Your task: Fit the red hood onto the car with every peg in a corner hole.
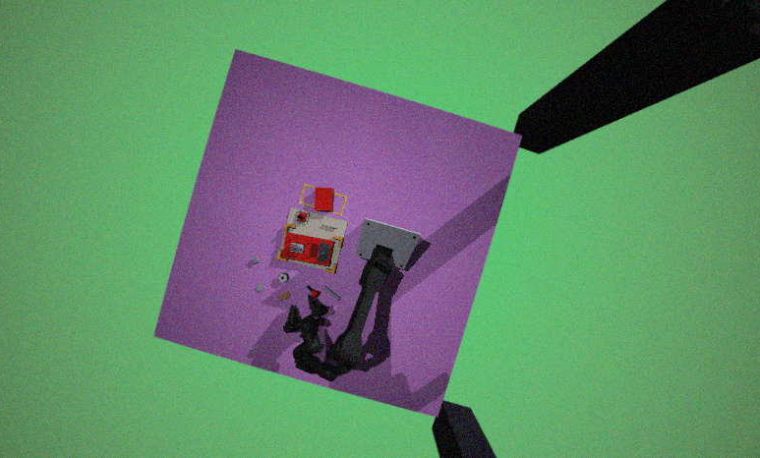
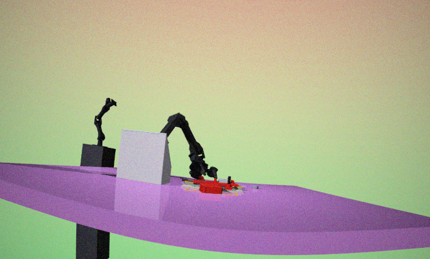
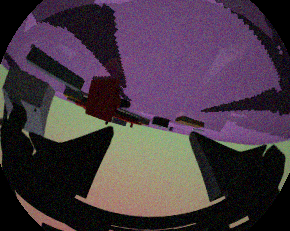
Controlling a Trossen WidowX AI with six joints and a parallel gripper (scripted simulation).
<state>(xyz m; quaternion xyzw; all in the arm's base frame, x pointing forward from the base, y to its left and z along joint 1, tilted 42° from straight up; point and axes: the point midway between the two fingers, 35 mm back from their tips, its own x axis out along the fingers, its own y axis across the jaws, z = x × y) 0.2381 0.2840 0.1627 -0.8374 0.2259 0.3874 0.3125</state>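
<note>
The red hood lies 430 mm to the right of my gripper tip, 40 mm ahead of it and 20 mm below it.
</note>
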